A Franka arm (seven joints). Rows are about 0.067 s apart.
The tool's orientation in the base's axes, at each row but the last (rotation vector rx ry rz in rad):
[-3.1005, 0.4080, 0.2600]
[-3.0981, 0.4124, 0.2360]
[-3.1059, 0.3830, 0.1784]
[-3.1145, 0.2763, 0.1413]
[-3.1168, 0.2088, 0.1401]
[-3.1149, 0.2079, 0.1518]
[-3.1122, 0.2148, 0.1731]
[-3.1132, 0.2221, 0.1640]
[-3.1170, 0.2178, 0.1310]
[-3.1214, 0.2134, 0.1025]
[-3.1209, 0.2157, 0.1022]
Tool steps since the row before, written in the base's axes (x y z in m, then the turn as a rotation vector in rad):
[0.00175, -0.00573, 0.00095, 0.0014, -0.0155, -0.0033]
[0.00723, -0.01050, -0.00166, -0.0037, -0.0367, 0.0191]
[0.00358, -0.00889, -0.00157, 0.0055, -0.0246, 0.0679]
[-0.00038, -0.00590, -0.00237, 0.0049, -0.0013, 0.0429]
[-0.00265, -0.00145, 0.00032, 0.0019, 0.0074, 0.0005]
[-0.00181, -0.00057, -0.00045, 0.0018, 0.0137, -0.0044]
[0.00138, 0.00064, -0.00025, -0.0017, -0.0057, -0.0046]
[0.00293, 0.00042, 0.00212, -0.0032, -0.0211, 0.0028]
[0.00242, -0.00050, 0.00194, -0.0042, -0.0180, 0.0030]
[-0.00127, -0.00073, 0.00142, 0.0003, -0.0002, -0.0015]
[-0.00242, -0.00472, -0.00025, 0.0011, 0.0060, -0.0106]
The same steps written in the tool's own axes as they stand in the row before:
[0.00298, 0.00510, -0.00137, 0.0059, 0.0146, 0.0026]
[0.00987, 0.00823, 0.00029, 0.0031, 0.0366, -0.0193]
[0.00578, 0.00775, 0.00097, 0.0035, 0.0230, -0.0686]
[0.00088, 0.00588, 0.00228, 0.0011, 0.0003, -0.0432]
[-0.00245, 0.00179, -0.00011, 0.0009, -0.0076, -0.0005]
[-0.00167, 0.00081, 0.00061, 0.0004, -0.0138, 0.0045]
[0.00130, -0.00082, 0.00011, -0.0004, 0.0059, 0.0046]
[0.00260, -0.00085, -0.00240, -0.0005, 0.0213, -0.0030]
[0.00229, 0.00014, -0.00214, -0.0019, 0.0184, -0.0030]
[-0.00125, 0.00089, -0.00135, 0.0004, 0.0002, 0.0015]
[-0.00173, 0.00501, 0.00033, 0.0010, -0.0060, 0.0106]

